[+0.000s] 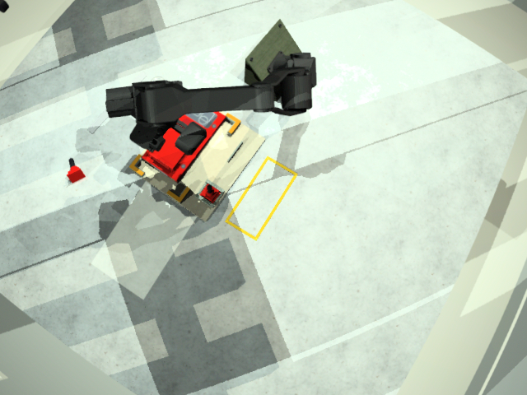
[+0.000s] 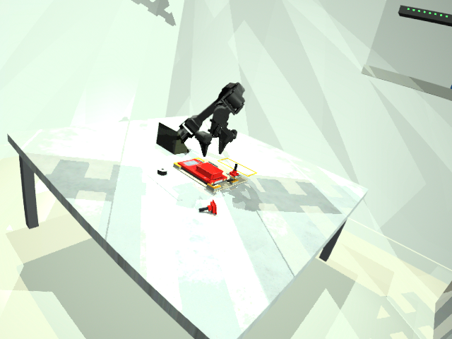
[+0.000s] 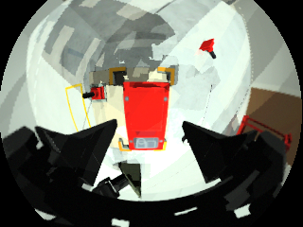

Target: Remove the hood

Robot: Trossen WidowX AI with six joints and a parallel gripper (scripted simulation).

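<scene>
The red hood is 10 mm to the left of my gripper tip and 70 mm below it.
</scene>
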